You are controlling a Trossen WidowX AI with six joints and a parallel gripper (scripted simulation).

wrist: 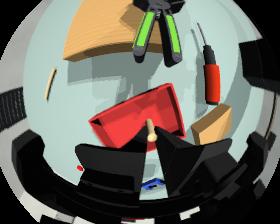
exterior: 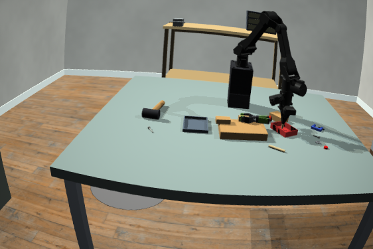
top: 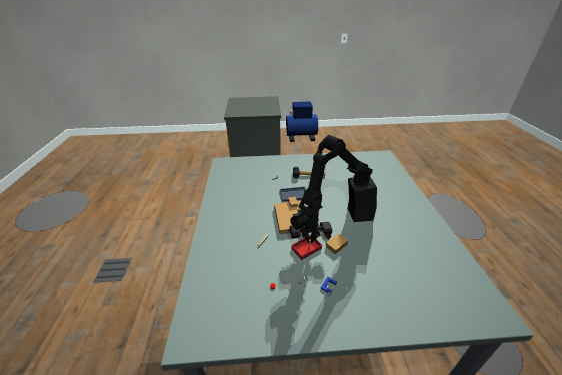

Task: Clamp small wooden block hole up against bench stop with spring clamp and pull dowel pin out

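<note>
Right now my hand is 20 mm short of the red tray, 10 mm to the right of it and 60 mm above it. Also, from my hand: spare wooden block: 130 mm behind, 20 mm to the left, 50 mm below; then dowel pin: 40 mm below; then wooden board: 50 mm ahead, 200 mm to the right, 50 mm below.
</note>
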